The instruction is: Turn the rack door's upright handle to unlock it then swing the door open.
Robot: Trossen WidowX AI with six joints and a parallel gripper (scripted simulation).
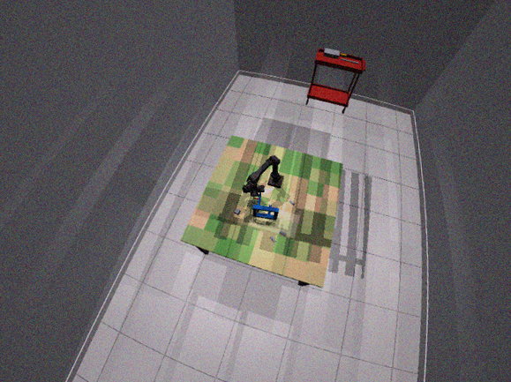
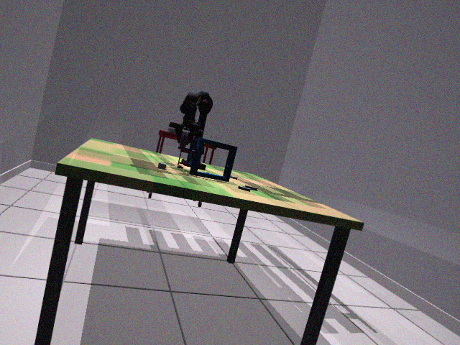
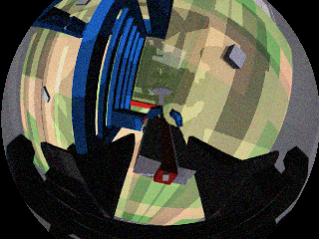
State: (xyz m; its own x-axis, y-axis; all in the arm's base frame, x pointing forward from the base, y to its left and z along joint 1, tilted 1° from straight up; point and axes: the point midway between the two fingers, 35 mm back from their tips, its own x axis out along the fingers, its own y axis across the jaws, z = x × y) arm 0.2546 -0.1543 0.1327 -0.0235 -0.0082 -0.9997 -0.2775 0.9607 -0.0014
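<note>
Now: the upright handle 10 mm ahead of my gripper tip and 20 mm below it.
</note>
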